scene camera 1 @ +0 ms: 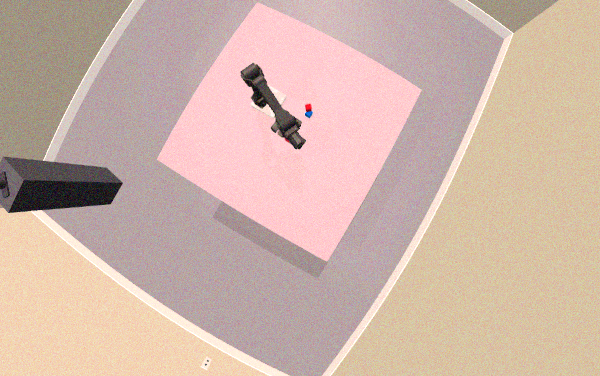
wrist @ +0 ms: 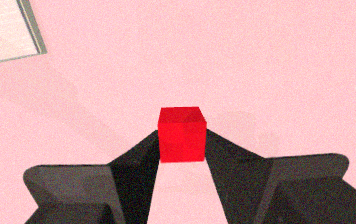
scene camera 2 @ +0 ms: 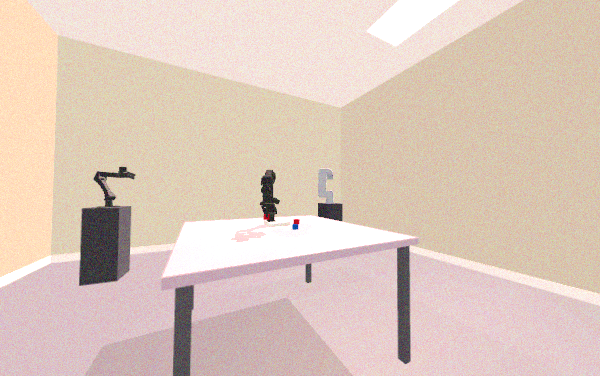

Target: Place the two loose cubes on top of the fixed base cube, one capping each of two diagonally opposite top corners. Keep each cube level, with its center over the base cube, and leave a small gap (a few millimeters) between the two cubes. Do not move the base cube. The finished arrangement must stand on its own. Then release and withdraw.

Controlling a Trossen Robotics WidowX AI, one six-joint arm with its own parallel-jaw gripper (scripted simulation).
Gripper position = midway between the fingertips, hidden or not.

Note:
My gripper [wrist: 181,133] carries a red cube [wrist: 182,130].

